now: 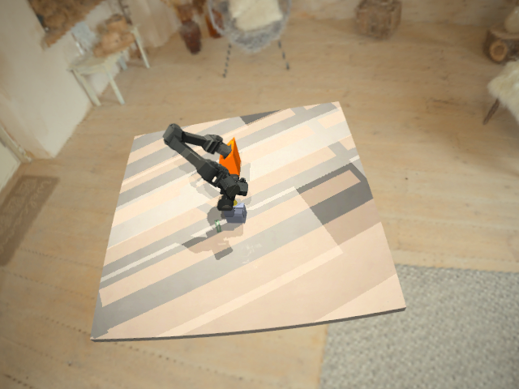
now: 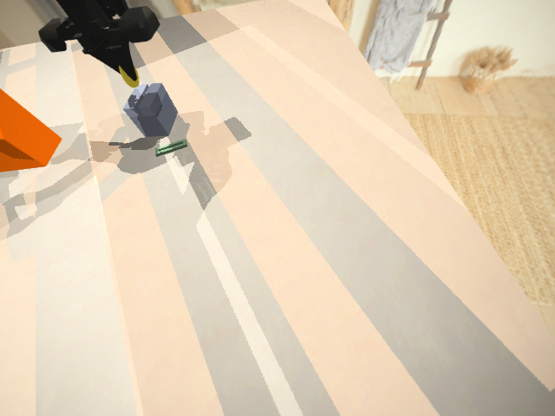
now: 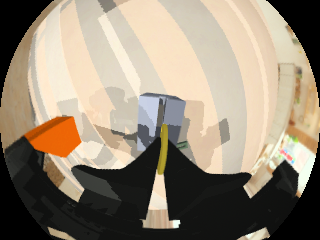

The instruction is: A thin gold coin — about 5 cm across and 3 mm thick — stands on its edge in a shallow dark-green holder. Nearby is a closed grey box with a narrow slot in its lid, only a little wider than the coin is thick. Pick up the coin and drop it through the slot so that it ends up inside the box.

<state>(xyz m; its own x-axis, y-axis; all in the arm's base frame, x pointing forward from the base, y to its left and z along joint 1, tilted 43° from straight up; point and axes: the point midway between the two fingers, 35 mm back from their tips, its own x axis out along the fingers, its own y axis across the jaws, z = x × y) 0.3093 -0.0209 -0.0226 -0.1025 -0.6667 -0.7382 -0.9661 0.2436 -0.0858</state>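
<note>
The gold coin is 10 mm above my gripper tip.
</note>
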